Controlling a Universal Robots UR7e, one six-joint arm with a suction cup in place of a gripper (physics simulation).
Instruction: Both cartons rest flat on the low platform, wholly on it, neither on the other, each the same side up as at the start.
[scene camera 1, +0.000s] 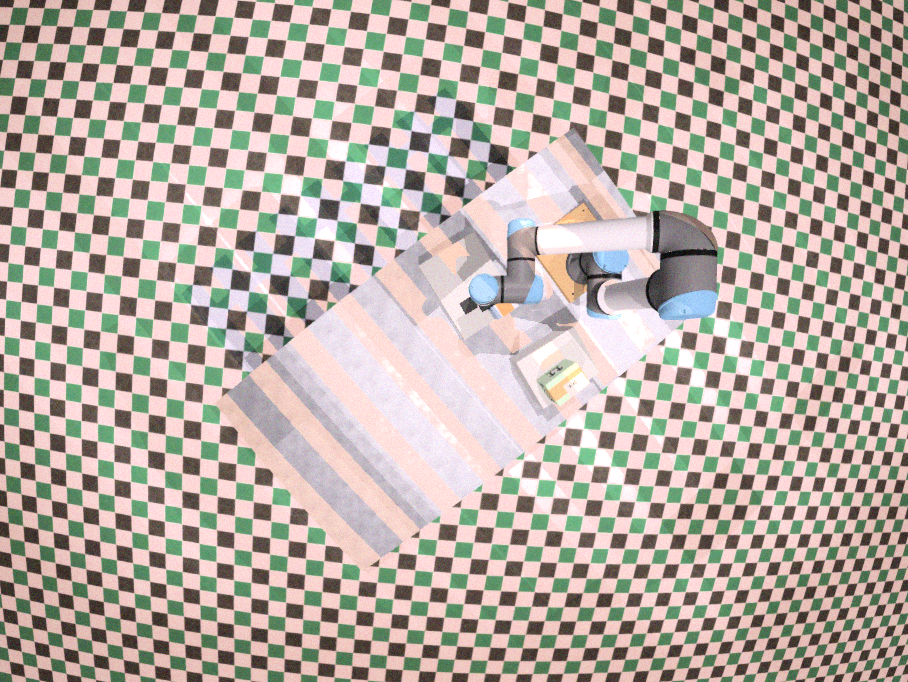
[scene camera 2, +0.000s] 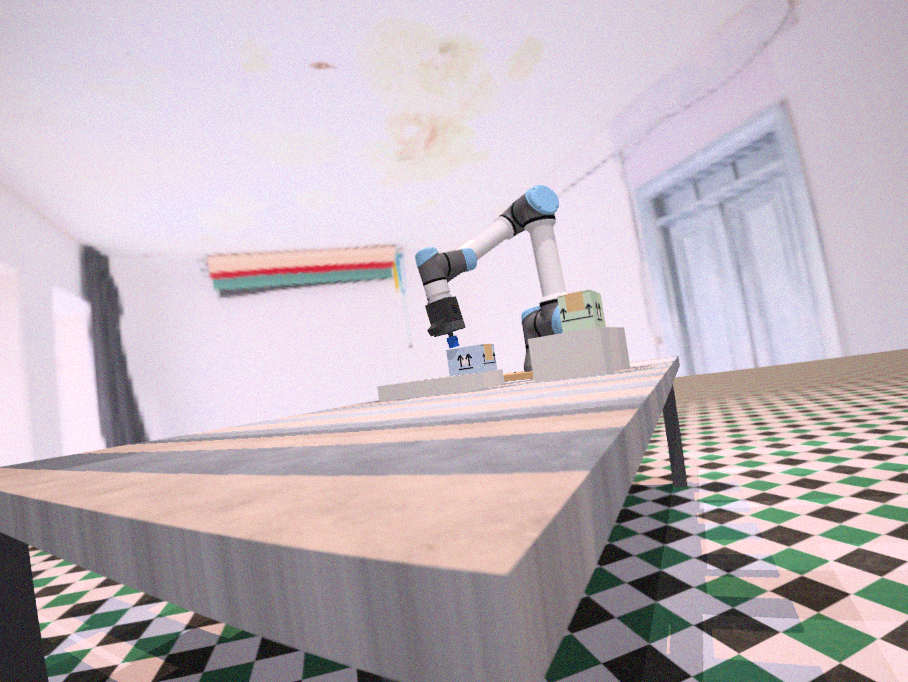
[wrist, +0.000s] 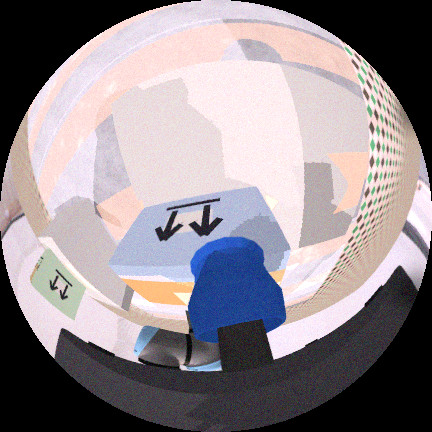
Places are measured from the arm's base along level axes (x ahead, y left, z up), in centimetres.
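Pixels of known places: end effector, tool point: (scene camera 2: 454, 347) (wrist: 227, 267); arm's base, origin of the base link: (scene camera 1: 583, 265).
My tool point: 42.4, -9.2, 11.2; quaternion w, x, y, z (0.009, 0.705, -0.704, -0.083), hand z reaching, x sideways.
Ahead of a thing's pixels: the offset from my tool point to its top centre, as dx, dy, dz. Level surfaces: height alone.
The blue carton {-4.6, +2.6, -0.5} (scene camera 2: 471, 359) (wrist: 165, 250) sits flat on the low platform {+1.1, -6.4, -8.8} (scene camera 2: 433, 386) (wrist: 255, 110) (scene camera 1: 477, 323), its side arrows pointing up. In the overhead view the arm mostly hides it. The green carton {-8.5, +38.8, +8.7} (scene camera 1: 561, 381) (scene camera 2: 579, 309) (wrist: 59, 287) sits flat on a taller grey block {-11.3, +35.7, -1.6} (scene camera 1: 533, 361) (scene camera 2: 566, 357) (wrist: 87, 245), arrows up. My suction cup (scene camera 2: 452, 342) (wrist: 227, 250), blue, is at or just above the blue carton's top, toward one side; whether it touches is unclear. It holds nothing. The arm's wrist hides the cup in the overhead view.
The taller block with the green carton stands beside the low platform, near a long edge of the striped table {dz -13.6} (scene camera 1: 352, 411) (scene camera 2: 308, 499). The arm's base stands on an orange plate (scene camera 1: 563, 275) (scene camera 2: 518, 375) behind them. The arm reaches over the low platform.
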